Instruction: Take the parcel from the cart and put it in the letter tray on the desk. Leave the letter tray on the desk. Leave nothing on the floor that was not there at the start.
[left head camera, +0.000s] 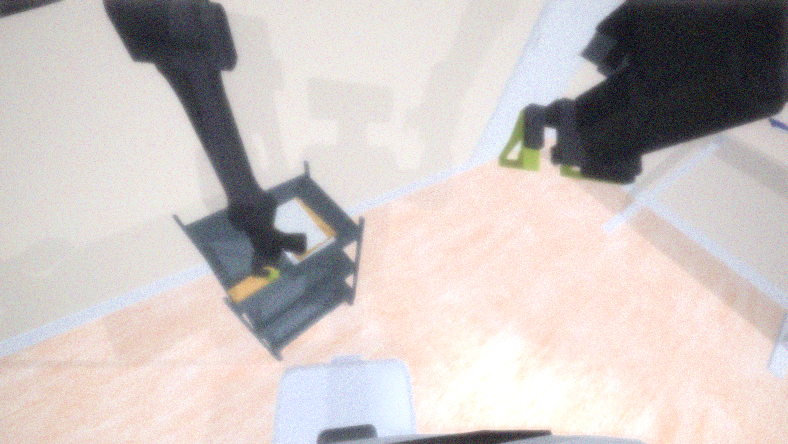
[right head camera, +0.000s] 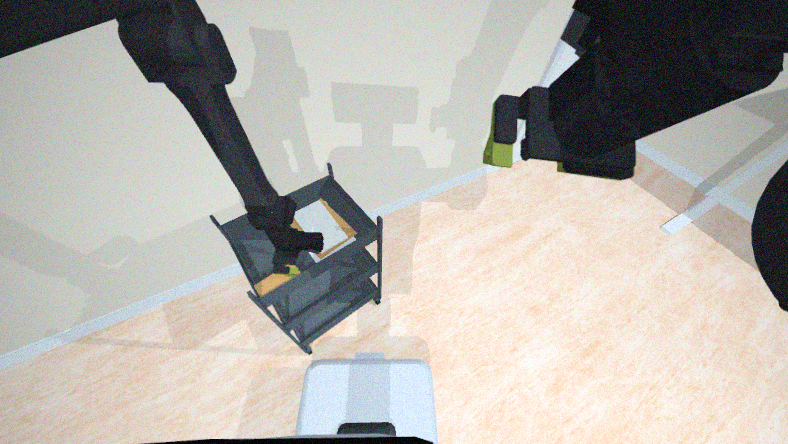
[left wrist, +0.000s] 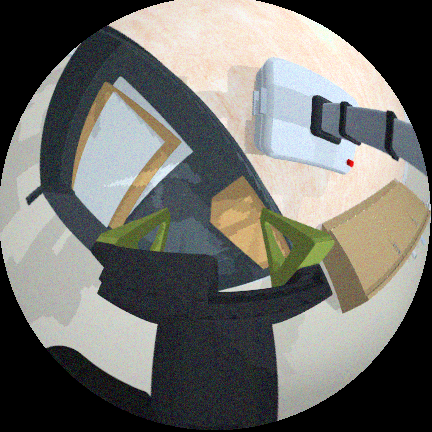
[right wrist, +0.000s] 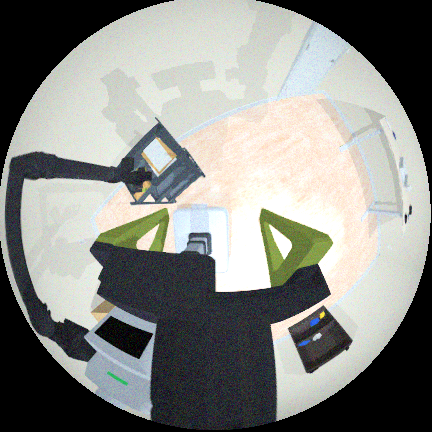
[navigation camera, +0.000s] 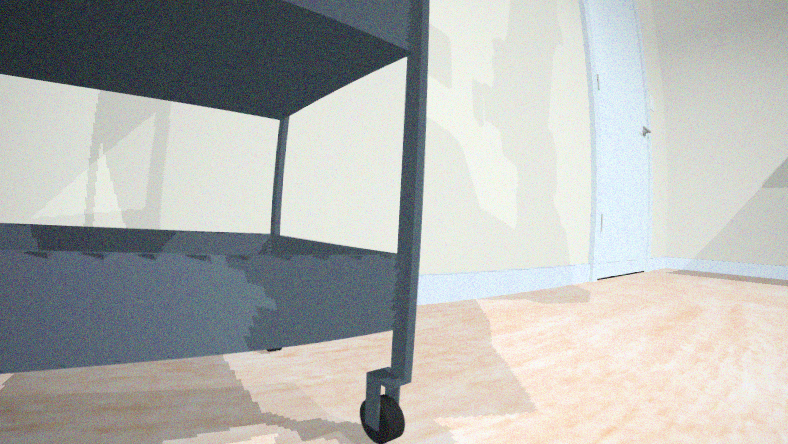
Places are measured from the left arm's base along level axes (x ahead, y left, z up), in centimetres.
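Pixels of known places: left gripper, fingertip midpoint: (left head camera: 273, 265) (right head camera: 295, 262) (left wrist: 214, 212) (right wrist: 146, 180); right gripper, fingertip midpoint: (left head camera: 530, 166) (right head camera: 521, 162) (right wrist: 213, 212).
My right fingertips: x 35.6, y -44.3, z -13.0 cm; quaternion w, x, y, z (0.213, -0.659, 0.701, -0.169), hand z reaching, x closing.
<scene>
For each thing: its top centre in the pictures, then the offset to it from my right fingertips.
- orange-brown parcel, top centre: (left wrist: 259, 242) (left head camera: 254, 283) (right head camera: 277, 278) (right wrist: 140, 190) dx +10.6, dy +49.2, dz -56.4 cm
- brown envelope, top centre: (left wrist: 100, 174) (left head camera: 295, 225) (right head camera: 318, 225) (right wrist: 155, 154) dx +34.0, dy +40.6, dz -60.2 cm
The orange-brown parcel (left head camera: 247, 289) (right head camera: 270, 284) (left wrist: 235, 217) lies on the top shelf of the dark grey cart (left head camera: 359, 237) (right head camera: 379, 242) (navigation camera: 413, 193), by its near edge. My left gripper (left head camera: 270, 273) (right head camera: 292, 270) (left wrist: 214, 212) is open over the top shelf at the parcel. In the left wrist view, the parcel shows between the green fingertips, nearer the right-hand finger, which hides part of it. My right gripper (left head camera: 550, 165) (right head camera: 533, 162) (right wrist: 213, 212) is open and empty, well away from the cart. I cannot make out the letter tray.
Papers and a brown envelope (left head camera: 308, 226) (right head camera: 329, 226) (left wrist: 125, 150) lie beside the parcel on the cart. A white-legged desk (right wrist: 392, 162) stands at the right of the right wrist view. A dark open container (right wrist: 320, 340) is at lower right. A brown box (left wrist: 380, 240) and a door (navigation camera: 620, 137) also show.
</scene>
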